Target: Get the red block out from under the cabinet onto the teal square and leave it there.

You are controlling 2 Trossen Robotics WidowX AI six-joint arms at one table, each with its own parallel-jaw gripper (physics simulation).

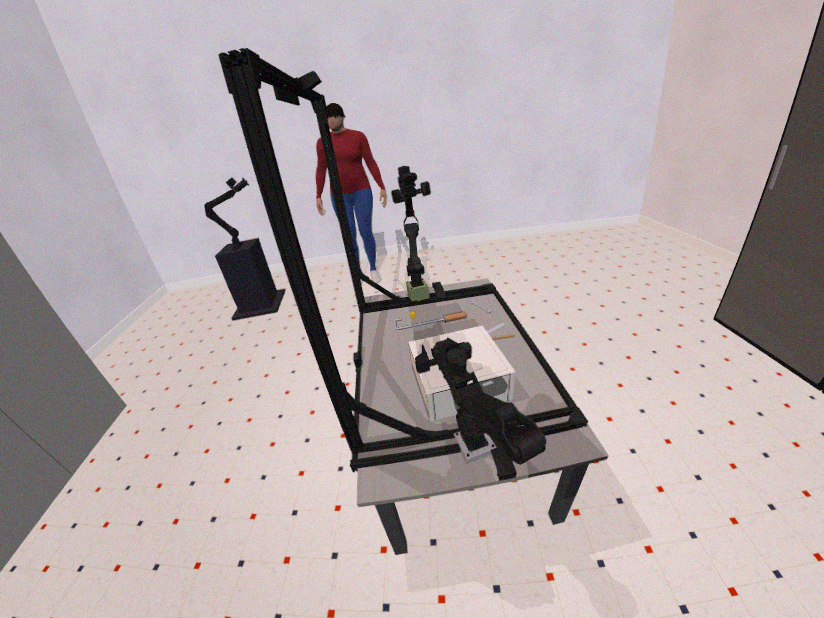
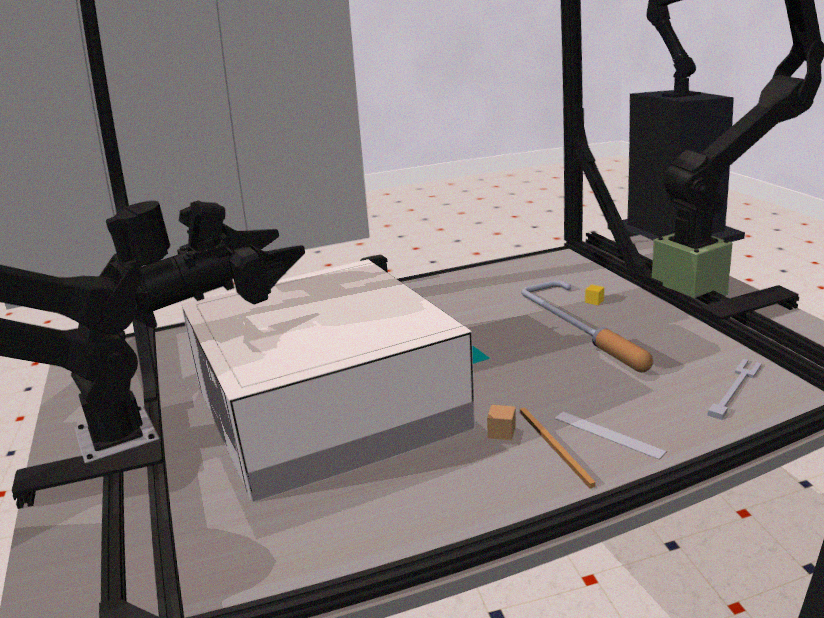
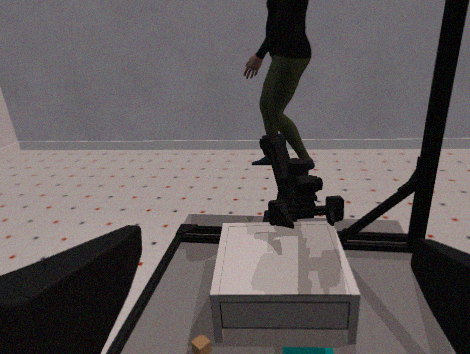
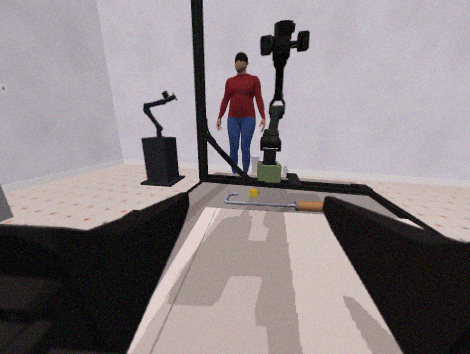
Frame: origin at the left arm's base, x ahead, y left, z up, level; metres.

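Seen in the pictures: left gripper, between the fingertips: (image 1: 415,197) (image 3: 276,245) (image 4: 289,35); right gripper, between the fingertips: (image 1: 434,341) (image 2: 290,240) (image 3: 313,225) (image 4: 255,200); left arm's base, origin of its link: (image 1: 416,283) (image 2: 693,240) (image 4: 269,163); right arm's base, origin of its link: (image 1: 474,440) (image 2: 115,432).
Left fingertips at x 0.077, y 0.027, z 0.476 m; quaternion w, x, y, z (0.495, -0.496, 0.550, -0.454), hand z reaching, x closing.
Note:
Pixels of each thing's middle, then the offset from my left fingertips to it. "spot": a spot on its surface instead.
- white cabinet, middle of its body: (image 2: 317,363) (image 3: 280,275) (image 1: 458,369) 0.609 m ahead, 0.061 m right, 0.506 m down
- teal square, a spot on its surface: (image 2: 478,354) spot: 0.357 m ahead, 0.064 m right, 0.573 m down
- hooked tool with a wooden handle, a spot on its surface: (image 2: 623,350) (image 1: 458,316) spot: 0.216 m ahead, 0.097 m left, 0.546 m down
- yellow cube, middle of its body: (image 2: 594,295) (image 4: 253,192) (image 1: 412,315) 0.085 m ahead, 0.105 m right, 0.561 m down
- wooden cube, middle of its body: (image 2: 501,422) (image 3: 201,346) 0.450 m ahead, 0.125 m left, 0.559 m down
- stick, middle of its body: (image 2: 554,445) 0.418 m ahead, 0.189 m left, 0.570 m down
- ruler, middle of its body: (image 2: 608,434) 0.349 m ahead, 0.209 m left, 0.573 m down
The white cabinet (image 1: 489,358) (image 2: 336,356) (image 3: 283,260) (image 4: 255,281) stands in the middle of the table. A sliver of the teal square (image 2: 478,354) (image 3: 307,350) shows at the cabinet's drawer side. My right gripper (image 1: 443,352) (image 2: 289,240) (image 3: 313,225) (image 4: 255,200) is open and empty, hovering just above the cabinet's top at its near end. My left gripper (image 1: 411,191) (image 4: 289,35) is open and empty, raised high above its green base at the far end of the table.
A hooked tool with a wooden handle (image 1: 455,316) (image 2: 623,350) (image 4: 309,206) and a yellow cube (image 1: 412,314) (image 2: 594,294) (image 4: 253,192) lie beyond the cabinet. A wooden cube (image 2: 502,421) (image 3: 201,344), a stick (image 2: 558,446) and a ruler (image 2: 611,434) lie beside it. A person (image 1: 348,178) (image 4: 240,105) stands behind the table.

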